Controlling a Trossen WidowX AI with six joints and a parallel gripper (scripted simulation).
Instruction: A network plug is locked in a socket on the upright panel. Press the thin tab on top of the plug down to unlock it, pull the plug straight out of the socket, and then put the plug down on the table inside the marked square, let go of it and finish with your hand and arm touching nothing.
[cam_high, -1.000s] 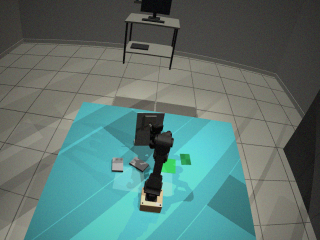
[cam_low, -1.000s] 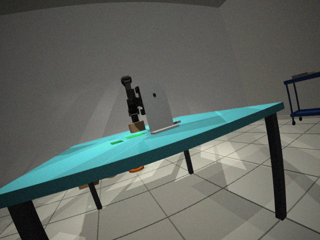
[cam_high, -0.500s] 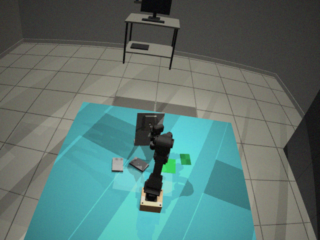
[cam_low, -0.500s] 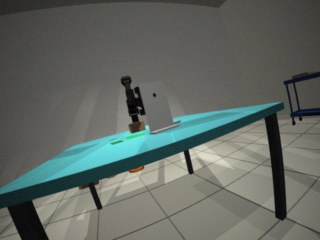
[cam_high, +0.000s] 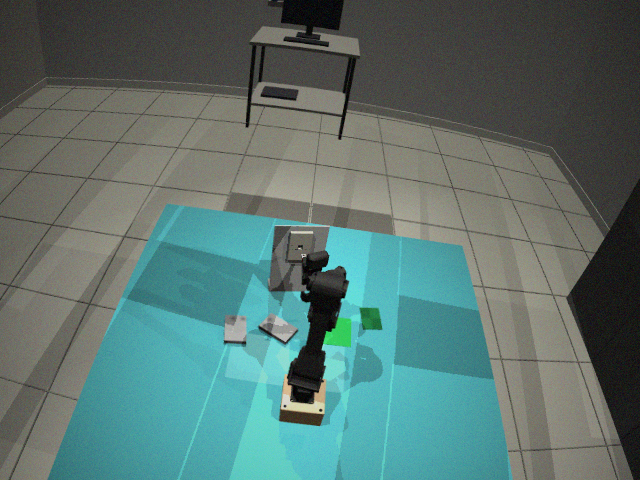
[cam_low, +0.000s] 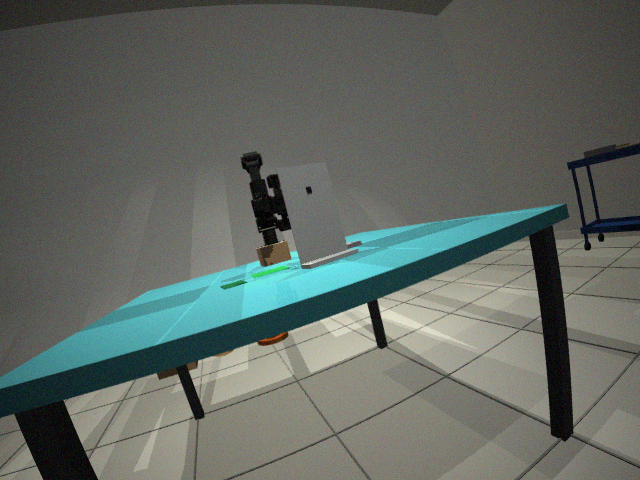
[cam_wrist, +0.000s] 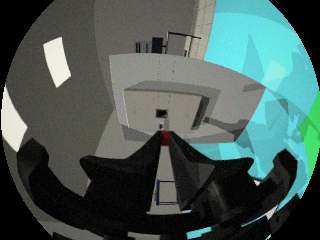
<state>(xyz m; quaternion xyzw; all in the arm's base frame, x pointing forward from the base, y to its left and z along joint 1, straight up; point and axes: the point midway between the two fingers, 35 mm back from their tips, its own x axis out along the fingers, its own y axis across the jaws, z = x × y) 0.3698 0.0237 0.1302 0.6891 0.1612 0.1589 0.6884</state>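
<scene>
My gripper tip is now 10 cm past the bright green marked square, 13 cm to the left of it and 21 cm above it. The rest, counted from my gripper tip: grey upright panel (6 cm ahead, 2 cm to the left, 8 cm below).
</scene>
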